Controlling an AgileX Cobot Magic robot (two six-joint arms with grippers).
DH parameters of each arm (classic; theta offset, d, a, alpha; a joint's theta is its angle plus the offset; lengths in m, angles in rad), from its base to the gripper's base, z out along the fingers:
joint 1: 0 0.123 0 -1.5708
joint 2: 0.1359 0 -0.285 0
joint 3: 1.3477 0 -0.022 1.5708
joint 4: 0 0.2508 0 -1.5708
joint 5: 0 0 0.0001 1.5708
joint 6: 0 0.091 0 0
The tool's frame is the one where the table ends.
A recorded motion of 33 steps. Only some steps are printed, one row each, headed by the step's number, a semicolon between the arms.
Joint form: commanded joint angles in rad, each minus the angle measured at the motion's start. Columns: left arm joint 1, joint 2, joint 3, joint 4, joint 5, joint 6; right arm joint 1, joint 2, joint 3, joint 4, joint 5, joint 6.
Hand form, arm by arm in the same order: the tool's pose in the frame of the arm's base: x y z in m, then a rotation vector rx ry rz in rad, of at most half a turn. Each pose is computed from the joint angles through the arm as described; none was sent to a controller.
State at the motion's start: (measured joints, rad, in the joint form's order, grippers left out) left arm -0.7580 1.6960 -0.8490 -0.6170 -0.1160 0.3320; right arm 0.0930 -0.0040 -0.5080 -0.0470 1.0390 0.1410
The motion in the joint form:
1: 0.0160 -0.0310 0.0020 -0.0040 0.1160 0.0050; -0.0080 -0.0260 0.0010 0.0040 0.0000 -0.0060
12: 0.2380 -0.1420 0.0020 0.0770 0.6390 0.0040; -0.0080 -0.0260 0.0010 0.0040 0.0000 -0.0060
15: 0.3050 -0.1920 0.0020 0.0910 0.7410 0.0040; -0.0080 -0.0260 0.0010 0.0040 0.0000 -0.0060
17: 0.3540 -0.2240 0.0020 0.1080 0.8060 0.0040; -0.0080 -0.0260 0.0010 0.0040 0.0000 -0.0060
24: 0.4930 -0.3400 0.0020 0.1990 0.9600 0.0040; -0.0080 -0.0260 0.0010 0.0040 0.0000 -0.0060
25: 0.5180 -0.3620 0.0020 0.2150 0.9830 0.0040; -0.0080 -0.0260 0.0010 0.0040 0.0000 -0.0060
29: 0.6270 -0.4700 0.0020 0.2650 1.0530 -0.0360; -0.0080 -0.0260 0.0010 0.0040 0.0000 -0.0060
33: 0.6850 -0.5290 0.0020 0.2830 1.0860 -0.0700; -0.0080 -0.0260 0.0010 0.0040 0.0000 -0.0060
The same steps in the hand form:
1: 0.2463 -0.2258 0.1887 0.5355 2.2976 -0.5171; -0.0092 -0.0042 0.2808 0.0520 1.9854 0.0916
12: 0.2420 -0.1655 0.2006 0.5944 2.6423 -0.5553; -0.0092 -0.0042 0.2808 0.0520 1.9854 0.0916
15: 0.2400 -0.1466 0.2119 0.5675 2.6847 -0.5659; -0.0092 -0.0042 0.2808 0.0520 1.9854 0.0916
17: 0.2385 -0.1327 0.2188 0.5489 2.7116 -0.5620; -0.0092 -0.0042 0.2808 0.0520 1.9854 0.0916
24: 0.2292 -0.0908 0.2430 0.5116 2.7420 -0.4837; -0.0092 -0.0042 0.2808 0.0520 1.9854 0.0916
25: 0.2268 -0.0835 0.2474 0.5003 2.7437 -0.4658; -0.0092 -0.0042 0.2808 0.0520 1.9854 0.0916
29: 0.2140 -0.0537 0.2693 0.3650 2.7263 -0.4022; -0.0092 -0.0042 0.2808 0.0520 1.9854 0.0916
33: 0.2049 -0.0397 0.2805 0.2672 2.7122 -0.3766; -0.0092 -0.0042 0.2808 0.0520 1.9854 0.0916

